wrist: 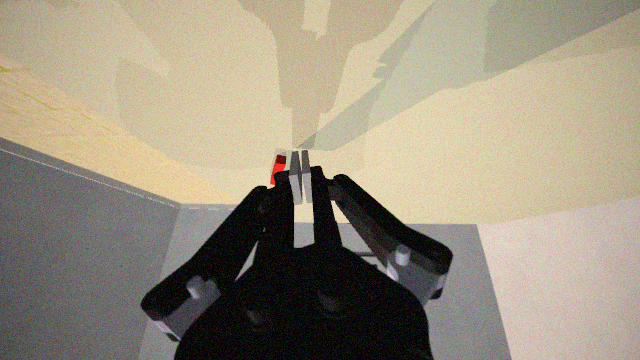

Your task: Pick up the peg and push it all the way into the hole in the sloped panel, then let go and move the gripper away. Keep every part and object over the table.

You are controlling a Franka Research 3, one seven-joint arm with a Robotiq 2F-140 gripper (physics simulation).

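Note:
The peg (277, 171) shows in the wrist view as a small red block with a dark red end, a little left of the image centre. It is beside the outer side of the left finger, not between the pads, and its lower right part is close to or partly hidden by the black finger linkage. My gripper (301, 162) is shut, with its two grey pads nearly together and no object visible between them. The gap in depth between the fingers and the peg is hard to tell. The sloped panel and its hole do not show in this view.
The pale table top (425, 170) carries broad shadows of the arm and gripper. Its edge runs behind the gripper, with grey surfaces (75, 240) beyond at the lower left. A patterned yellowish surface (60, 115) lies at the left, and a pale pinkish surface (575, 275) at the lower right.

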